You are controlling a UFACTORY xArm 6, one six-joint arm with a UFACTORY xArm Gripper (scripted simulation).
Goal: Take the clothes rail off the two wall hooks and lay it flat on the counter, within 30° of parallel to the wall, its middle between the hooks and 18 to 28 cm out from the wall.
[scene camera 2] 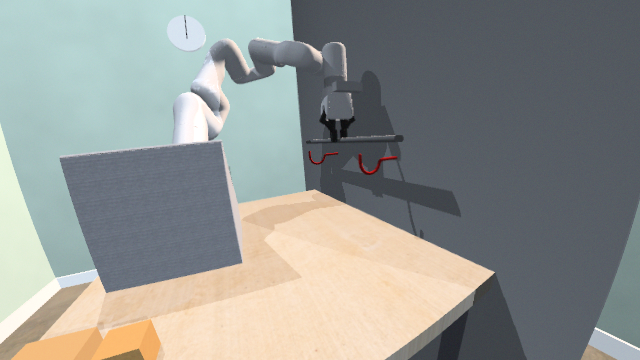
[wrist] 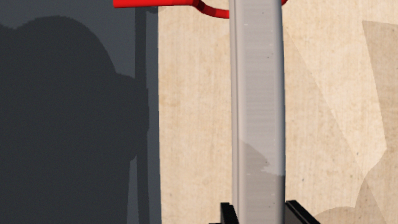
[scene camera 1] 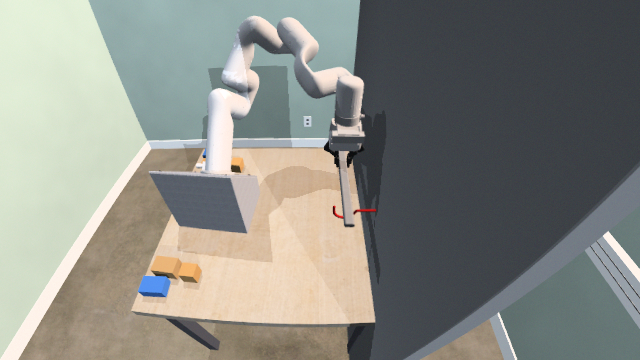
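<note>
You'd see a grey clothes rail (scene camera 1: 348, 217) (wrist: 258, 119) here, and it's visible from scene camera 1 and in the wrist view as well.
</note>
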